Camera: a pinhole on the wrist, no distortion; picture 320 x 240 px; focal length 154.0 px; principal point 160.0 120.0 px. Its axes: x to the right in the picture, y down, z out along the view. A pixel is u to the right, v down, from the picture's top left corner.
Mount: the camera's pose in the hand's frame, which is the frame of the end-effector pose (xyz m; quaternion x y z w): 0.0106 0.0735 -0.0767 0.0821 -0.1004 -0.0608 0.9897
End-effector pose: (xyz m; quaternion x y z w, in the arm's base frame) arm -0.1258 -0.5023 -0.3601 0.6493 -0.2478 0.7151 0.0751
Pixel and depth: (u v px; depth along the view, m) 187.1 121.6 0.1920
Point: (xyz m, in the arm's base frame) -0.0413 -0.5916 -0.3635
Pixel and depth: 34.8 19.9 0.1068
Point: -0.1131 -0.4804 -0.4603
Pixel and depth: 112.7 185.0 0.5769
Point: 0.2412 -0.8846 -0.6556
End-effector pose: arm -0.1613 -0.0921 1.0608 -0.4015 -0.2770 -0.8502 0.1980
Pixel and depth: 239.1 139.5 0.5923
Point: 0.0580 0.2303 1.5137
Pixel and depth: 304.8 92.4 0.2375
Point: -0.1772 0.0326 1.2860
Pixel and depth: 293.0 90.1 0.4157
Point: -0.1683 0.2062 1.4324
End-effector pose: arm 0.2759 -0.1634 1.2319 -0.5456 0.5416 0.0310 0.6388
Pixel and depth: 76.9 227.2 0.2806
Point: 0.1821 0.1772 1.1610
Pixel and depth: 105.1 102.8 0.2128
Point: 0.2853 -0.0105 1.2727
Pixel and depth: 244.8 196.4 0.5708
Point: 0.6133 0.2276 0.8140
